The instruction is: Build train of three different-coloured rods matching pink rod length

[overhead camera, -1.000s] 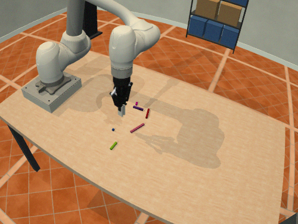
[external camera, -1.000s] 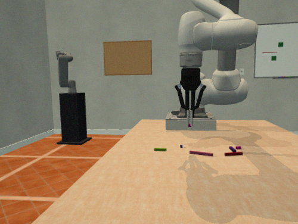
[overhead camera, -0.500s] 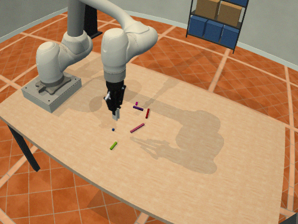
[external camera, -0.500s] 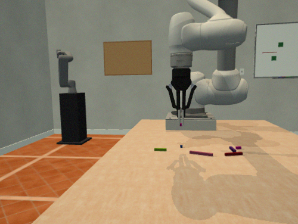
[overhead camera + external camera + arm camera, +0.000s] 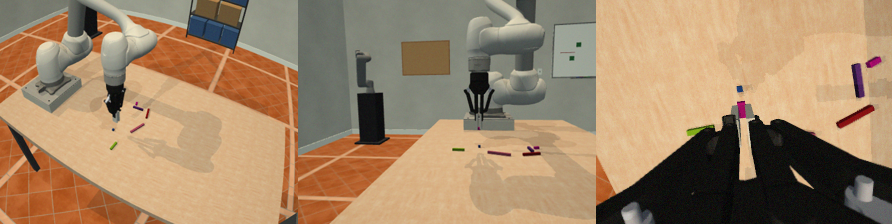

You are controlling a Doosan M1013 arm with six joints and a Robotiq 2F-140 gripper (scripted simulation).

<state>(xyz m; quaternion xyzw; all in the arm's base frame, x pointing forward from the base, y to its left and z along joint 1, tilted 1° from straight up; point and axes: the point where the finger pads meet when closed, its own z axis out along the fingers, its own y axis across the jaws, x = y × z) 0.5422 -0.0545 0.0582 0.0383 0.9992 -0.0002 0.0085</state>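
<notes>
The blue rod is 11 cm below my hand and 2 cm behind it. The rest, counted from my hand: pink rod: 11 cm below, 8 cm to the left, 7 cm ahead; then lime rod: 11 cm below, 8 cm to the right, 4 cm ahead; then purple rod: 21 cm to the left, 11 cm below.
</notes>
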